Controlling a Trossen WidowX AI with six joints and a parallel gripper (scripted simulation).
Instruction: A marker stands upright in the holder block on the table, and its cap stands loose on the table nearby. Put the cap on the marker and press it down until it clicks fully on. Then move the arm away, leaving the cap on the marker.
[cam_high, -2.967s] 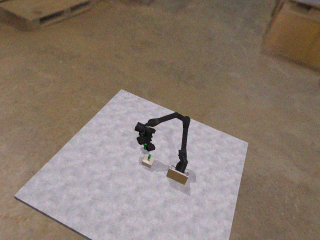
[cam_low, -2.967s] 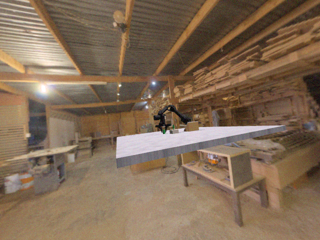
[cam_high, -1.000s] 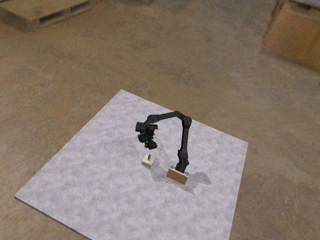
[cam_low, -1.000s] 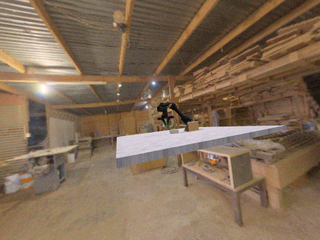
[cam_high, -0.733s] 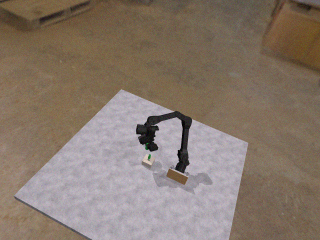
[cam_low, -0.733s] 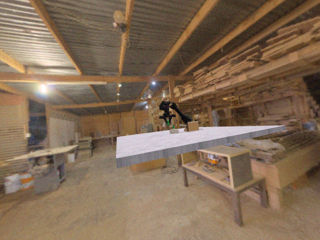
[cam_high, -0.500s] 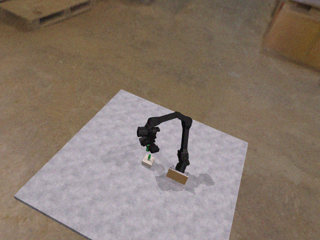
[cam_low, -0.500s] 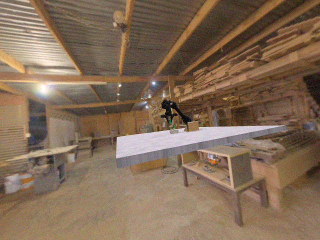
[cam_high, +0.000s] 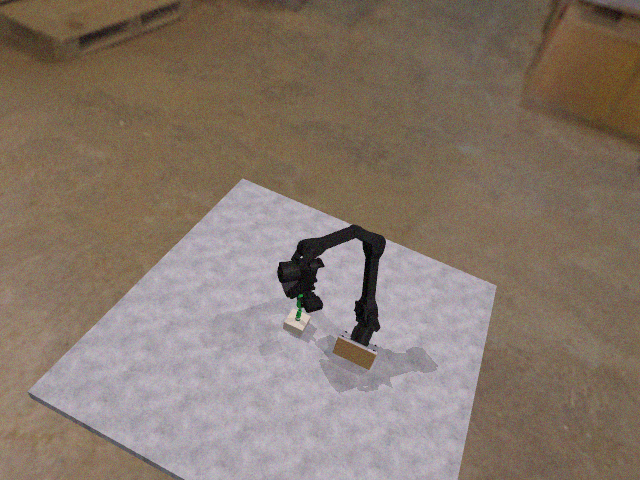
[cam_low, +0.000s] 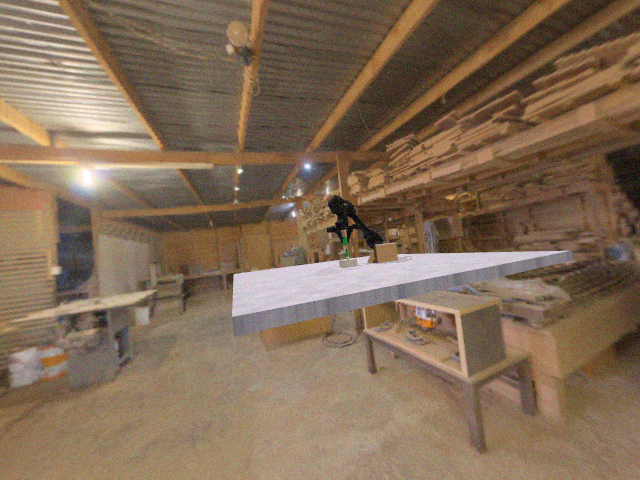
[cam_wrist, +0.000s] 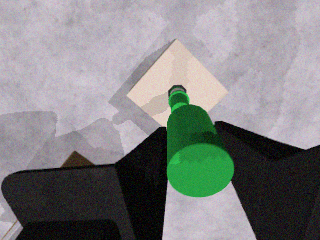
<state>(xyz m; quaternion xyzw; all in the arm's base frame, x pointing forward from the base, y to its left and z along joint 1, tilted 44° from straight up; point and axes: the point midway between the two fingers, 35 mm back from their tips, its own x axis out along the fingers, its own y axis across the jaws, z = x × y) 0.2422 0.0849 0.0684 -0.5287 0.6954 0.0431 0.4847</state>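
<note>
Right now the holder block is 11 cm below my gripper tip. Also, from my gripper tip: green cap: 1 cm above.
</note>
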